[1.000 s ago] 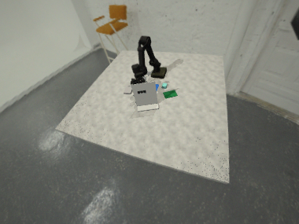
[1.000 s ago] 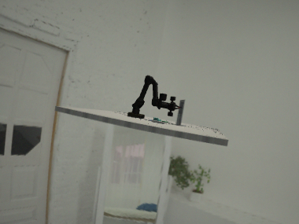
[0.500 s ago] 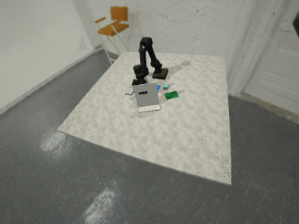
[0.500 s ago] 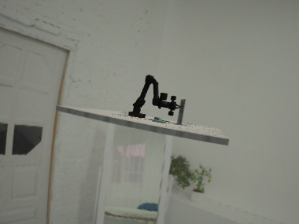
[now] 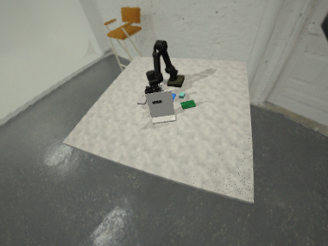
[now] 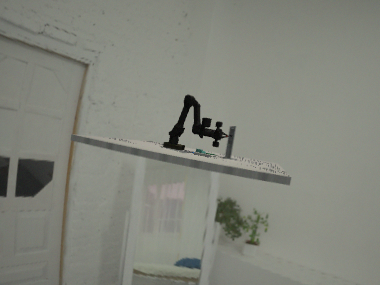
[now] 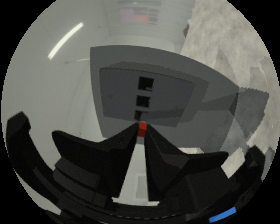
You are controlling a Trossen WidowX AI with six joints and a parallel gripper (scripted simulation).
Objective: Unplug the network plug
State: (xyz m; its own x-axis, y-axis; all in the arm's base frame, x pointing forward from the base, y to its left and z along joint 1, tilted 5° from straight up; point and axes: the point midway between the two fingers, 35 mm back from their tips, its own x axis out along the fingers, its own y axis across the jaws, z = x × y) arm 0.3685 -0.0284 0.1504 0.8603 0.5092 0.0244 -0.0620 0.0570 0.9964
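My gripper tip is now 18 cm past the marked square and 16 cm above it. Round my gripper tip: grey upright panel: 4 cm ahead, 5 cm below; grey slab: 14 cm behind, 21 cm to the right, 16 cm below; teal block: 20 cm behind, 12 cm to the left, 15 cm below.
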